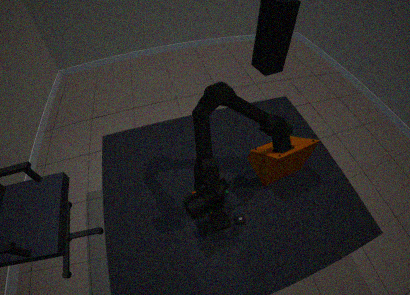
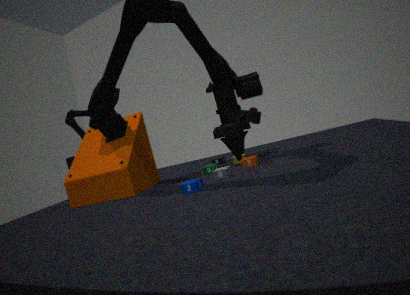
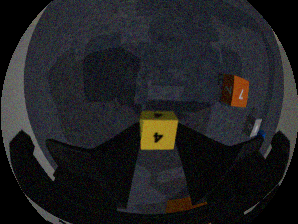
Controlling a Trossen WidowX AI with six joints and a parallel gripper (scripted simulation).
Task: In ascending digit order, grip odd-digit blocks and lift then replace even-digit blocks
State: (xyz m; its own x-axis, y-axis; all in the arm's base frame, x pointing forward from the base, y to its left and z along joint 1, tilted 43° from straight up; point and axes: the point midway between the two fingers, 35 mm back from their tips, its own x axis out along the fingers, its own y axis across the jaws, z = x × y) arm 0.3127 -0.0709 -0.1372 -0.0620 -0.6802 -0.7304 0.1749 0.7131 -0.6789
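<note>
My gripper tip is now 3 cm short of the orange block and 10 cm to the left of it. Also, from my gripper tip: yellow block (right at my gripper tip); then green block (8 cm behind, 6 cm to the right); then black block (8 cm behind, 7 cm to the left).
</note>
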